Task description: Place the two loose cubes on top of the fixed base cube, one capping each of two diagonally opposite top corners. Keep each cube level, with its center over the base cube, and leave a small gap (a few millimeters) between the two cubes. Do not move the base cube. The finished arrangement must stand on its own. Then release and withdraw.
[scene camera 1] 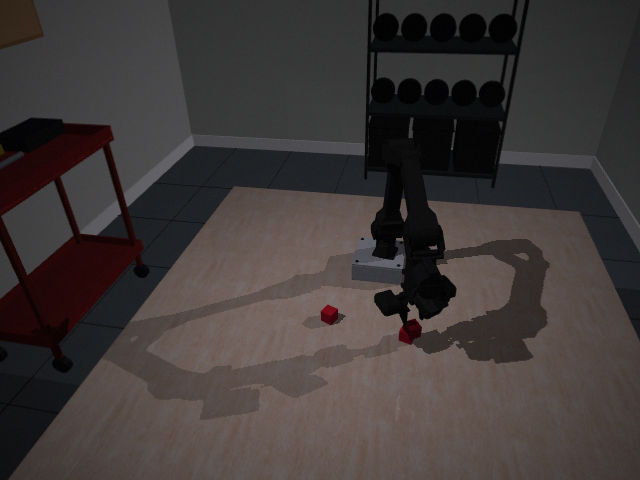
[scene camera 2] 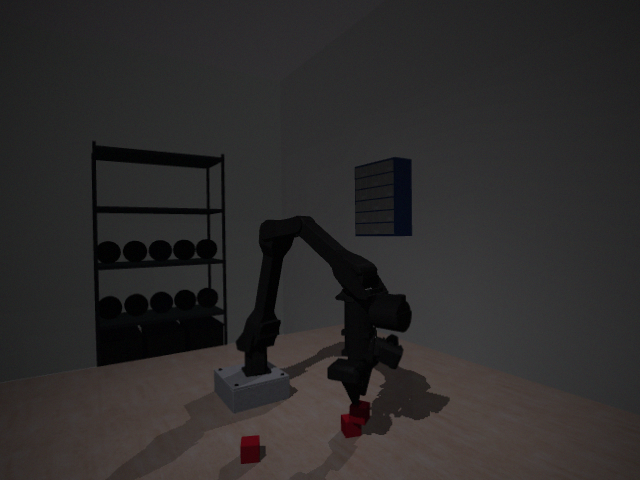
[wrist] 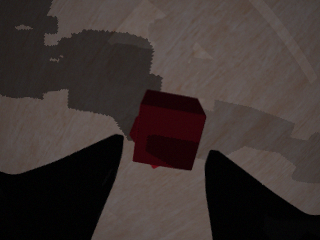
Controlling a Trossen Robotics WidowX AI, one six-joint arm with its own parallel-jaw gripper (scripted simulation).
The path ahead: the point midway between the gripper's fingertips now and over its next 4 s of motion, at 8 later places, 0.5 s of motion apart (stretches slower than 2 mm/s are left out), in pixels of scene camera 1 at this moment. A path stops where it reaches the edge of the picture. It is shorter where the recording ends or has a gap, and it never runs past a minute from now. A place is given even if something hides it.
The gripper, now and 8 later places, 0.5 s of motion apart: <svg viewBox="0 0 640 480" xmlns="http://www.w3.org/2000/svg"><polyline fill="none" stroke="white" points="412,321 396,315 349,296 329,285 328,302 328,308 329,313 329,311 328,299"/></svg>
